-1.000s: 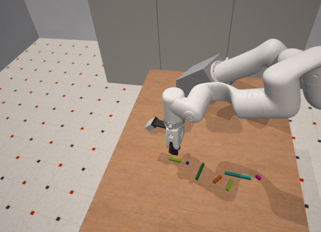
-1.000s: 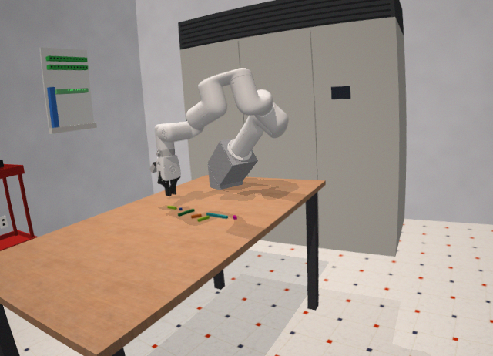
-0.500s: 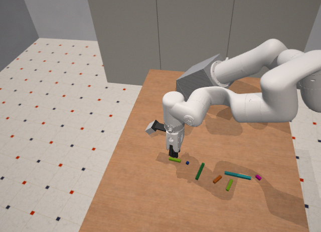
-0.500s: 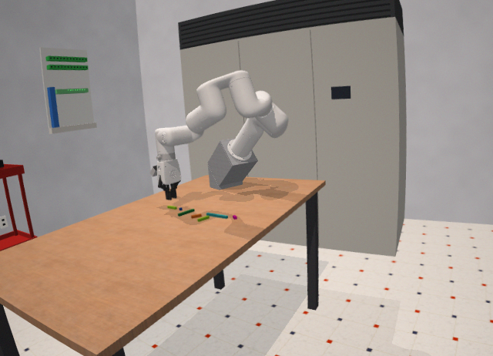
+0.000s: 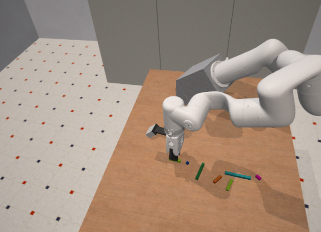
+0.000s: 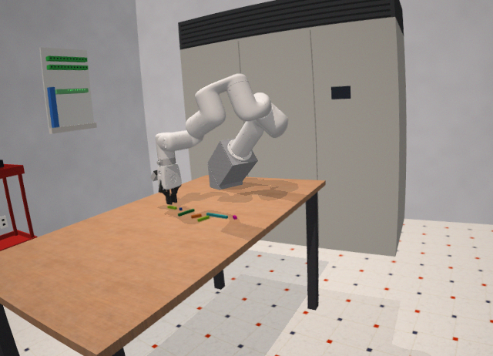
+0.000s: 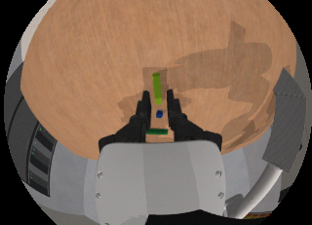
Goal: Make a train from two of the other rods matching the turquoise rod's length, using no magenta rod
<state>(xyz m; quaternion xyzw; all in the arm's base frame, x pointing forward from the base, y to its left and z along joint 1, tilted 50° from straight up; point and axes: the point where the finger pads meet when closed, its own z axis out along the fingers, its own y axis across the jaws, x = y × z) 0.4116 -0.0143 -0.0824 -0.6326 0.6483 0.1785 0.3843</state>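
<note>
Now: the small blue rod 5 cm to the left of my hand and 4 cm below it. Also, from my hand: turquoise rod: 2 cm behind, 26 cm to the left, 4 cm below; green rod: 2 cm ahead, 11 cm to the left, 4 cm below; orange rod: 3 cm ahead, 19 cm to the left, 4 cm below.
</note>
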